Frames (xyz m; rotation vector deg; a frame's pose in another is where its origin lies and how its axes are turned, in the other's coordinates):
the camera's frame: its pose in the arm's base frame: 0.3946 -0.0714 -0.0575 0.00 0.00 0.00
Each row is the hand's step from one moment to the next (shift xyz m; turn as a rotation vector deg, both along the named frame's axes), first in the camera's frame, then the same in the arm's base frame.
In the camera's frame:
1: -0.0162 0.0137 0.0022 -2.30 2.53 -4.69
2: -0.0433 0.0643 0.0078 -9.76 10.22 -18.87
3: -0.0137 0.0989 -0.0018 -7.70 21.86 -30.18
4: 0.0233 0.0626 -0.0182 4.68 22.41 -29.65
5: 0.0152 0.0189 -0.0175 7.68 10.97 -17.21
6: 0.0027 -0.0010 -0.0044 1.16 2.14 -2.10
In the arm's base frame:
1: -0.0162 0.0137 0.0022 -2.30 2.53 -4.69
2: -0.0433 0.0643 0.0078 -9.76 10.22 -18.87
3: -0.0137 0.0989 -0.0018 -7.70 21.86 -30.18
4: 0.0233 0.0626 -0.0182 4.68 22.41 -29.65
5: 0.0152 0.0189 -0.0175 7.68 10.97 -17.21
6: 0.0027 -0.0010 -0.0044 1.16 2.14 -2.10

